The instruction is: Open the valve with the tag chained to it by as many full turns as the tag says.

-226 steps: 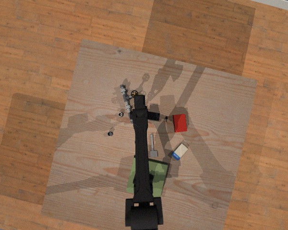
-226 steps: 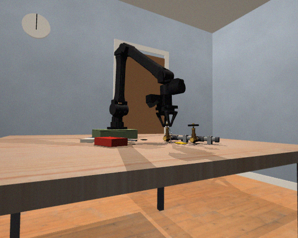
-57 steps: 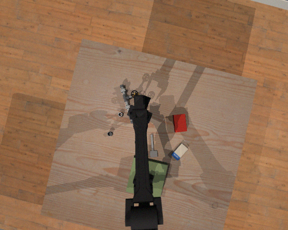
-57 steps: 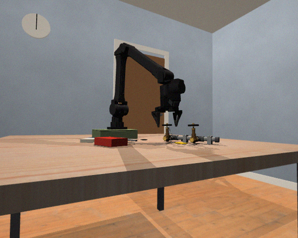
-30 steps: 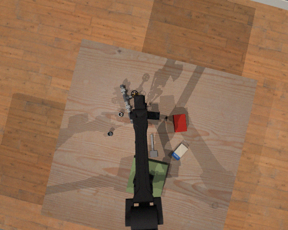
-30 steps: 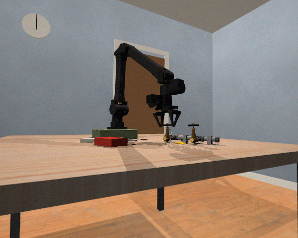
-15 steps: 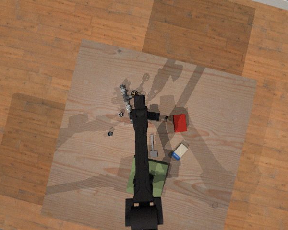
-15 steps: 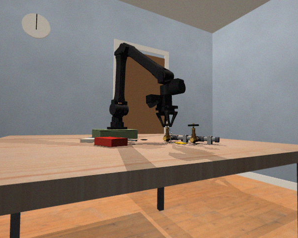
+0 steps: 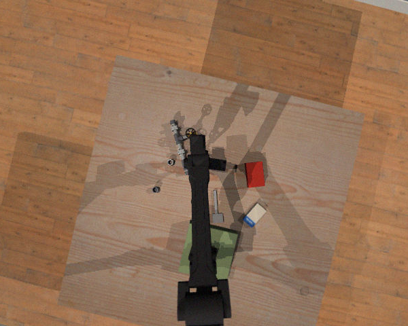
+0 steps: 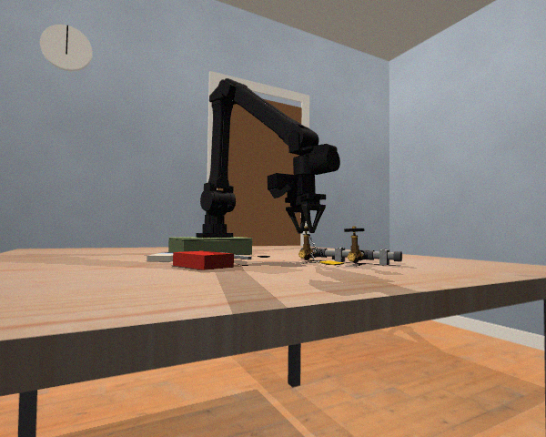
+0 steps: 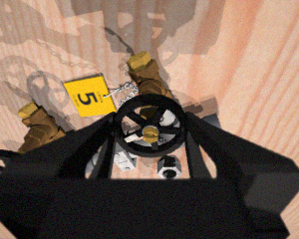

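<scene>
Now: the yellow tag 8 cm below my hand, 6 cm ahead of it and 4 cm to the left of it. The rest, counted from my hand: grey tool: 20 cm behind, 16 cm to the right, 8 cm below; red block: 28 cm to the right, 7 cm below, 2 cm ahead.
</scene>
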